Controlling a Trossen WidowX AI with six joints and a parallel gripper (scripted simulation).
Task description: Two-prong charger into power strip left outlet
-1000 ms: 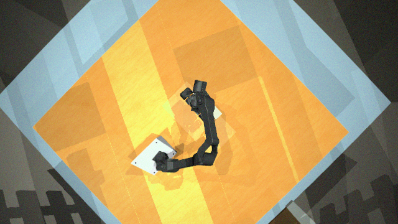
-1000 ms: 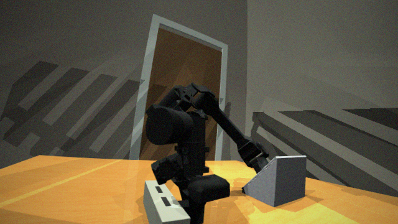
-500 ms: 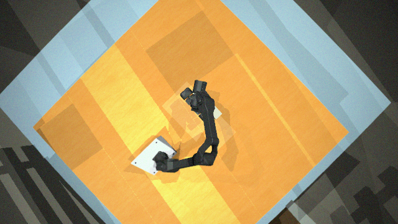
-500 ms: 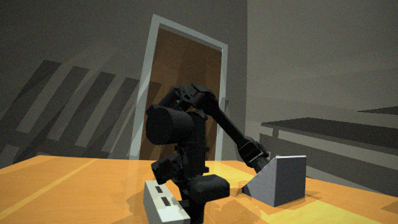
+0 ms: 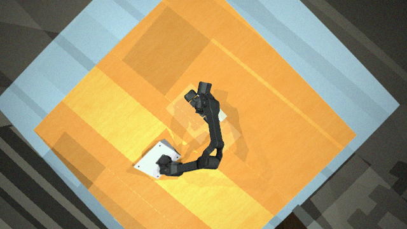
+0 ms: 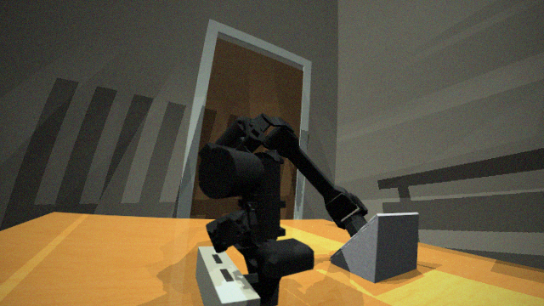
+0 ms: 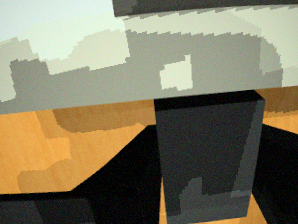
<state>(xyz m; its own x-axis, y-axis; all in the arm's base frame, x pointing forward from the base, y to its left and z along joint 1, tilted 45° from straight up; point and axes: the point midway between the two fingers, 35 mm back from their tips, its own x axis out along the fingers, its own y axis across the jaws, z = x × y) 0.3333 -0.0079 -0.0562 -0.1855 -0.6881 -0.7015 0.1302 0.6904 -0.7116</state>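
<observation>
My gripper tip is 2 cm short of the box-shaped charger and 1 cm below it.
</observation>
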